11 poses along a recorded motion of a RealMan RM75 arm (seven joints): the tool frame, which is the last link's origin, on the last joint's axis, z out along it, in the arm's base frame.
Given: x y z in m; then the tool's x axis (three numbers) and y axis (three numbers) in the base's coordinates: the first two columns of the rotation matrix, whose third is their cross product.
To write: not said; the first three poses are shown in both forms.
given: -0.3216 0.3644 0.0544 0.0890 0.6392 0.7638 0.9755 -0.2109 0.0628
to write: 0.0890 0.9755 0.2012 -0.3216; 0.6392 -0.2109 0.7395 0.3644; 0.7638 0.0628 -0.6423 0.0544; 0 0 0 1
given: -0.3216 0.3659 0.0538 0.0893 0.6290 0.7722 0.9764 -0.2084 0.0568
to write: 0.0893 0.9764 0.1967 -0.3216; 0.6290 -0.2084 0.7489 0.3659; 0.7722 0.0568 -0.6328 0.0538; 0 0 0 1
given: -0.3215 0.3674 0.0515 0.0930 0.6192 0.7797 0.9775 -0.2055 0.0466
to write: 0.0930 0.9775 0.1891 -0.3215; 0.6192 -0.2055 0.7578 0.3674; 0.7797 0.0466 -0.6244 0.0515; 0 0 0 1
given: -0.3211 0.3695 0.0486 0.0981 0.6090 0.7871 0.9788 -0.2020 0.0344
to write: 0.0981 0.9788 0.1799 -0.3211; 0.6090 -0.2020 0.7670 0.3695; 0.7871 0.0344 -0.6159 0.0486; 0 0 0 1
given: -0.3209 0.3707 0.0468 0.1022 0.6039 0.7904 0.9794 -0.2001 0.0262
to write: 0.1022 0.9794 0.1740 -0.3209; 0.6039 -0.2001 0.7714 0.3707; 0.7904 0.0262 -0.6119 0.0468; 0 0 0 1
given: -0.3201 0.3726 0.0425 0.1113 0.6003 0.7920 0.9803 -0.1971 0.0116
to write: 0.1113 0.9803 0.1631 -0.3201; 0.6003 -0.1971 0.7751 0.3726; 0.7920 0.0116 -0.6104 0.0425; 0 0 0 1
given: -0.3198 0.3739 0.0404 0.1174 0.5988 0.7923 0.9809 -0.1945 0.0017
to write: 0.1174 0.9809 0.1551 -0.3198; 0.5988 -0.1945 0.7770 0.3739; 0.7923 0.0017 -0.6102 0.0404; 0 0 0 1
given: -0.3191 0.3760 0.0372 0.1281 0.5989 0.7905 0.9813 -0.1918 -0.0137
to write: 0.1281 0.9813 0.1434 -0.3191; 0.5989 -0.1918 0.7775 0.3760; 0.7905 -0.0137 -0.6123 0.0372; 0 0 0 1
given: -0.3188 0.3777 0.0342 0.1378 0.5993 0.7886 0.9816 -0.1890 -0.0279
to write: 0.1378 0.9816 0.1323 -0.3188; 0.5993 -0.1890 0.7779 0.3777; 0.7886 -0.0279 -0.6143 0.0342; 0 0 0 1
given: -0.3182 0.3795 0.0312 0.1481 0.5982 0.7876 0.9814 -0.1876 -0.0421
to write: 0.1481 0.9814 0.1226 -0.3182; 0.5982 -0.1876 0.7792 0.3795; 0.7876 -0.0421 -0.6149 0.0312; 0 0 0 1
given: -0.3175 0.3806 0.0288 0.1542 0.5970 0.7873 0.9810 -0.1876 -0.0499
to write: 0.1542 0.9810 0.1179 -0.3175; 0.5970 -0.1876 0.7800 0.3806; 0.7873 -0.0499 -0.6146 0.0288; 0 0 0 1
